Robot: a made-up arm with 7 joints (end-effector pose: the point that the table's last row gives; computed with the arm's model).
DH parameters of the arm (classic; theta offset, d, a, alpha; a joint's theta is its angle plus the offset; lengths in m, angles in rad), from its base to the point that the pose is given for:
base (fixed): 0 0.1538 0 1.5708
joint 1: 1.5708 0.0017 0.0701 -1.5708
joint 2: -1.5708 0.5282 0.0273 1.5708
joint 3: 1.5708 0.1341 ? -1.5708
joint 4: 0 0.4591 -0.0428 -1.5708
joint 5: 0 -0.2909 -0.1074 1.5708
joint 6: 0 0.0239 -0.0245 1.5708
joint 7: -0.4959 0 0.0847 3.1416
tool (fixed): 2.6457 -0.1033 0 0
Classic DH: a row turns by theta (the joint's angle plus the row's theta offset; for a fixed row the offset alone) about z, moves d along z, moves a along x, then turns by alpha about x.
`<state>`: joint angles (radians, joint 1 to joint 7).
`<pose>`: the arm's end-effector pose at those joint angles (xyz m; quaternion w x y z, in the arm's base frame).
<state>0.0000 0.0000 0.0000 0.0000 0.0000 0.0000 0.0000</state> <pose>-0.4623 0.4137 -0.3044 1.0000 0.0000 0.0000 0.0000</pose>
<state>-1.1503 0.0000 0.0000 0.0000 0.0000 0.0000 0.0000</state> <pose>-0.6070 0.4137 0.3888 0.8391 0.0000 0.5440 0.0000</pose>
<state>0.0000 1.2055 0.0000 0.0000 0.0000 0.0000 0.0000</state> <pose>-0.4623 -0.3467 -0.3528 0.8238 -0.5669 0.0000 0.0000</pose>
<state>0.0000 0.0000 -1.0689 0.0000 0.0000 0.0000 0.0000</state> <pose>-0.8846 0.2418 -0.3044 0.8605 0.0000 0.0000 0.5094</pose>
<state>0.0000 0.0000 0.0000 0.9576 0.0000 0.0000 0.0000</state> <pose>-0.8272 0.4137 -0.2190 0.8876 0.0000 0.4607 0.0000</pose>
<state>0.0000 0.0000 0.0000 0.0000 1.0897 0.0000 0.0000</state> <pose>-0.4786 0.4734 -0.3044 0.8552 0.0000 0.0000 0.5183</pose>
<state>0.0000 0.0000 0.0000 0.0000 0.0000 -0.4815 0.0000</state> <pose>-0.4088 0.4137 -0.3158 0.9712 0.0000 -0.2384 0.0000</pose>
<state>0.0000 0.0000 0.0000 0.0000 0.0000 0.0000 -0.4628</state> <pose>-0.4365 0.3847 -0.3044 0.9733 0.0000 0.0000 0.2293</pose>
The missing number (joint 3, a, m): 0.0343
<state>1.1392 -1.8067 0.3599 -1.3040 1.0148 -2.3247 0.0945</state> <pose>-0.5221 -0.0733 0.3286 0.6249 -0.2072 0.6705 0.3422</pose>
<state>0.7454 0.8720 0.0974 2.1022 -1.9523 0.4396 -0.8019</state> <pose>-0.4797 0.3414 -0.5565 0.3436 -0.1366 0.3820 -0.8470</pose>
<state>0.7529 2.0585 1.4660 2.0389 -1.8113 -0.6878 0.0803</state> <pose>0.0357 -0.1480 -0.2326 0.1577 0.0161 -0.0827 0.9839</pose>
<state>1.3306 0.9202 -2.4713 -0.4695 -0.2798 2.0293 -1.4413</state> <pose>-0.2605 -0.4778 -0.6806 0.3172 -0.2684 0.8931 0.1724</pose>
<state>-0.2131 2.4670 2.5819 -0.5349 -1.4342 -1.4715 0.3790</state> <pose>-0.4368 0.0323 0.8734 0.7913 -0.2693 0.5254 0.1590</pose>
